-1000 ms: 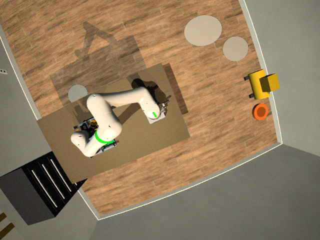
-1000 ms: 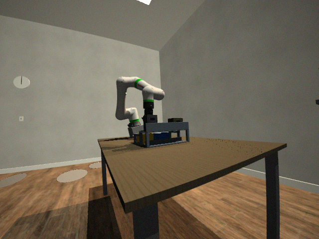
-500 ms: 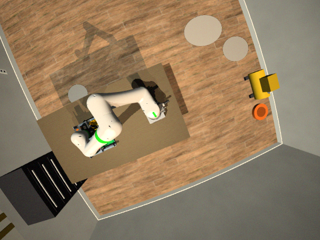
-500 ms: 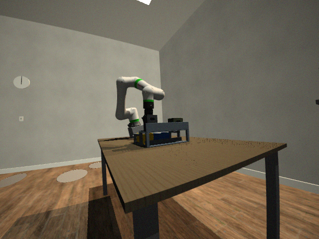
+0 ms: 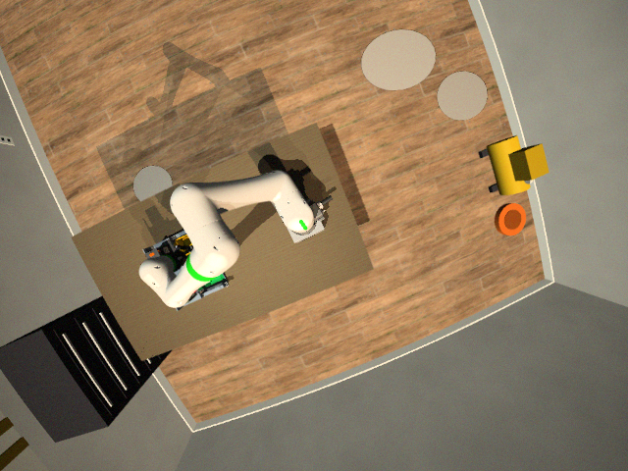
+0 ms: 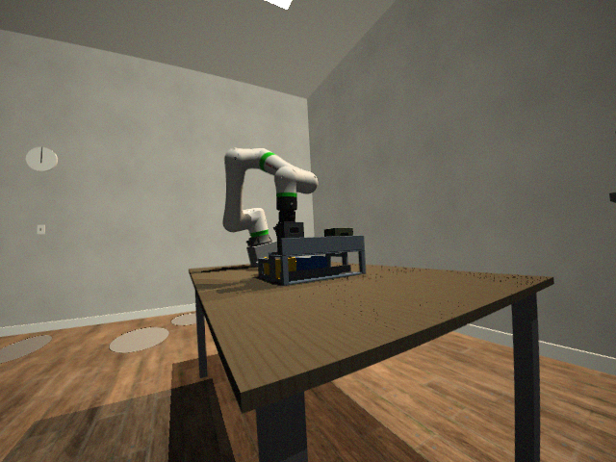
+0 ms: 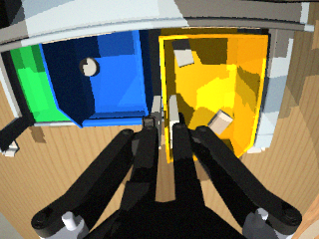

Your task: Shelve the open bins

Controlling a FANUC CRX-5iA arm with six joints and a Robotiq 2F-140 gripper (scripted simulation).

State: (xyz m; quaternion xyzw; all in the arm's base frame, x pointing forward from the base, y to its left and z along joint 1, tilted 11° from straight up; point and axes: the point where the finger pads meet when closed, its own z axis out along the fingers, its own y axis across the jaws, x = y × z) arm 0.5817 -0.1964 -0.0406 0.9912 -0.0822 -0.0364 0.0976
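The yellow bin is 50 mm to the right of my hand, 40 mm below it and 10 mm behind it. From my hand the other things lie so: blue bin: 60 mm to the left, 60 mm ahead, 40 mm below; then blue mark: 80 mm below, 60 mm to the left, 60 mm ahead; then yellow mark: 80 mm below, 50 mm to the right, 40 mm ahead.
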